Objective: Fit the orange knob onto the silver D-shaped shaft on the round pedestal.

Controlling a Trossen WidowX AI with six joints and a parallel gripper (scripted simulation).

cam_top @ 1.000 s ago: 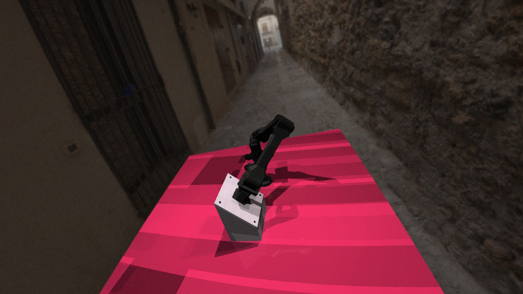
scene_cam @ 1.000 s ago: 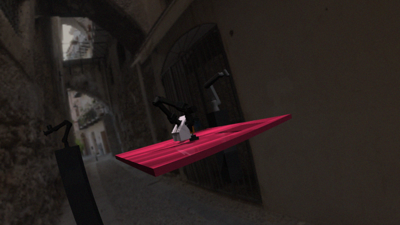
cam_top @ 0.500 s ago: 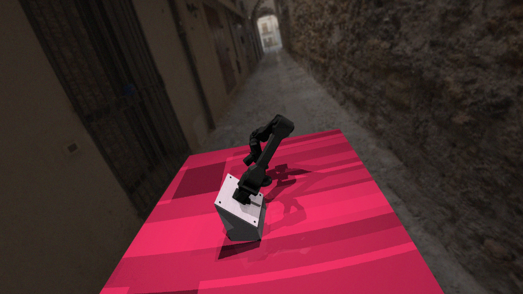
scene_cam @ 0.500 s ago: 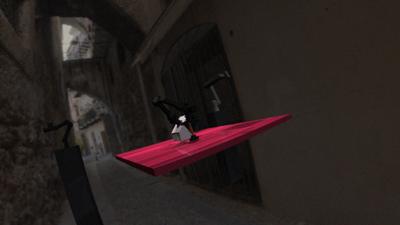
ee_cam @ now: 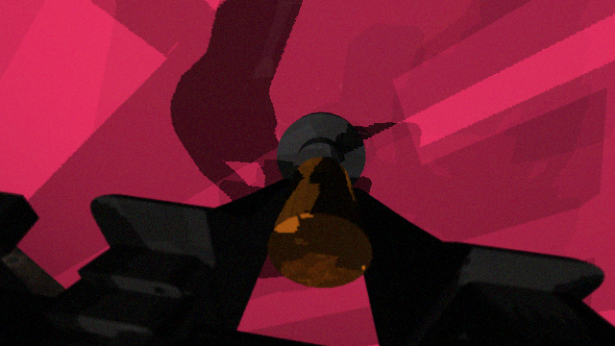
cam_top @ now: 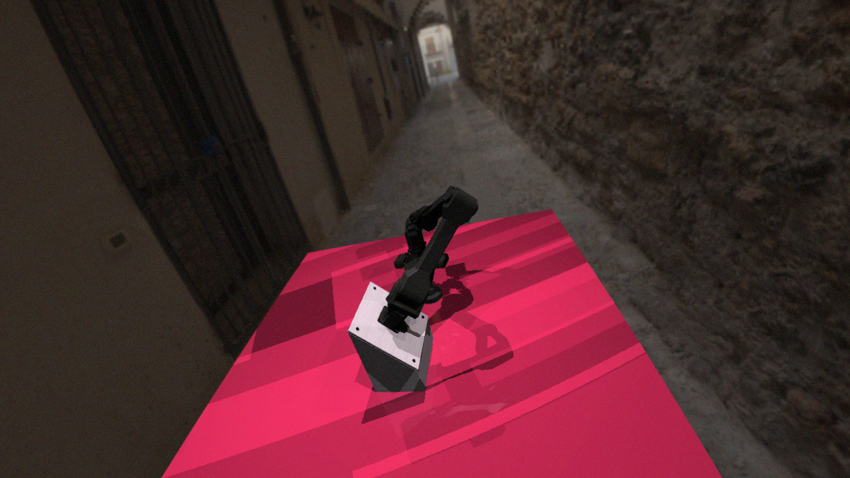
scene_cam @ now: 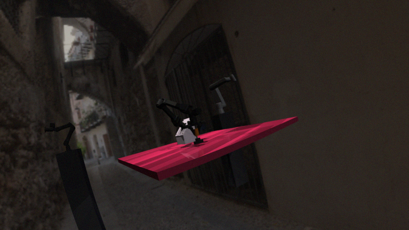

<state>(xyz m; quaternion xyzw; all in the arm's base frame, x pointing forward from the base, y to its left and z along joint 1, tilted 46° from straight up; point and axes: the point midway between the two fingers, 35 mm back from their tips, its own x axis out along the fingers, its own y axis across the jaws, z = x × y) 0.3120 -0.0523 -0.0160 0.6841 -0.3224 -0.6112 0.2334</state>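
The orange knob is 3 cm above my gripper tip. From my gripper tip the other things lie so: dark round pedestal (4 cm below).
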